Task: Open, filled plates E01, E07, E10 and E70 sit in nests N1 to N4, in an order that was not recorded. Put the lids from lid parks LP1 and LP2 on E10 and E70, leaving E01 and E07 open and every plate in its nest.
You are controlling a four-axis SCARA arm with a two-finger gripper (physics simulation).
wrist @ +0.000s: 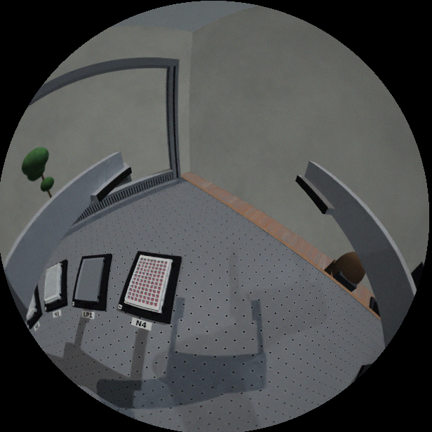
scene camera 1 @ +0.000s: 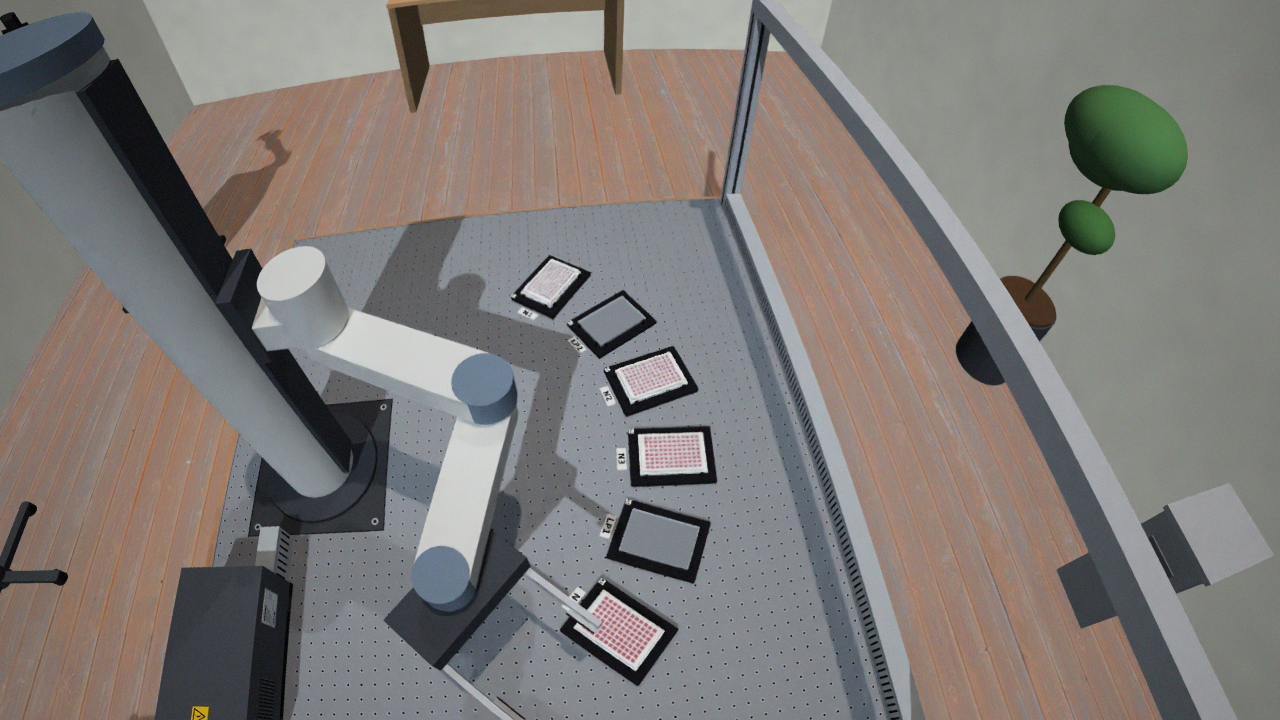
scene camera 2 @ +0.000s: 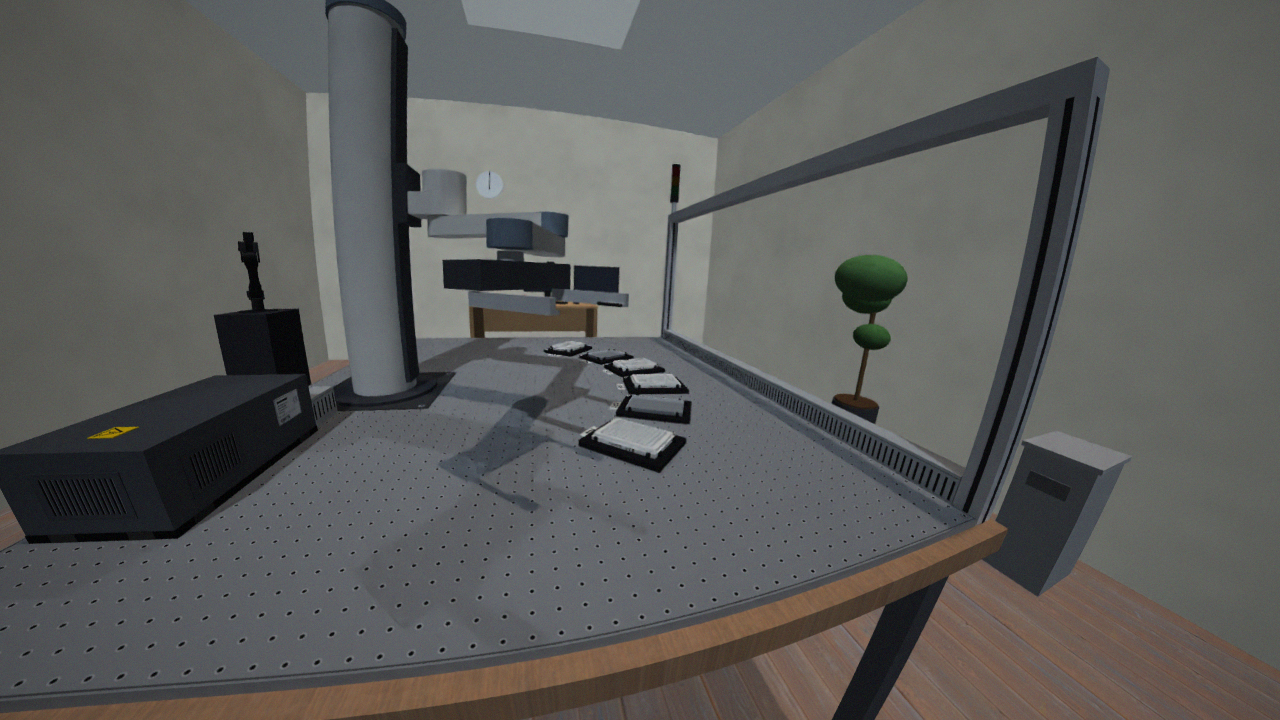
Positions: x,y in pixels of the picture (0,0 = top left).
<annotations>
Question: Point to a lid park LP1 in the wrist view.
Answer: At 101,304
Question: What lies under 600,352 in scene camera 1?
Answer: A lid park LP2.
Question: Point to a plate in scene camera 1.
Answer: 550,283
</annotations>
